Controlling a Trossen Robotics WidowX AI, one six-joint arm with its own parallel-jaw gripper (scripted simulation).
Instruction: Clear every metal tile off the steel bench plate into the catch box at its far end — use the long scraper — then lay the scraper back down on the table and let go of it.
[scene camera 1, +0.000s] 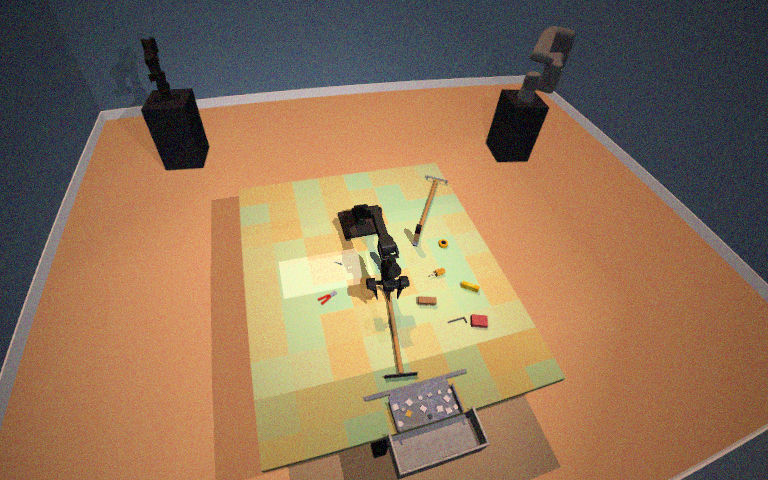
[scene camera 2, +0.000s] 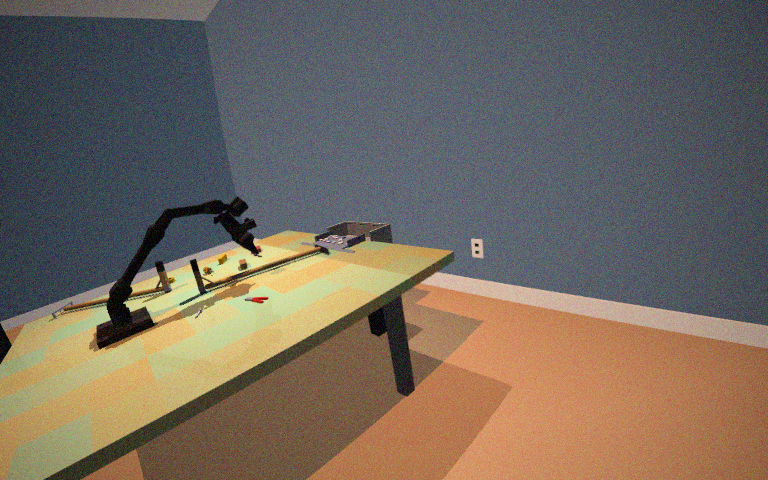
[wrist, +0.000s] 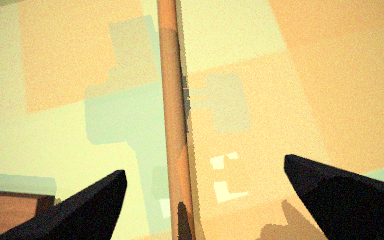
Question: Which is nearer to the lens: the long scraper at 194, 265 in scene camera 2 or the shorter scraper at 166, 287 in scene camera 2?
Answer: The long scraper.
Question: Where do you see the gripper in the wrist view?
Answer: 205, 169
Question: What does the gripper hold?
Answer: Nothing.
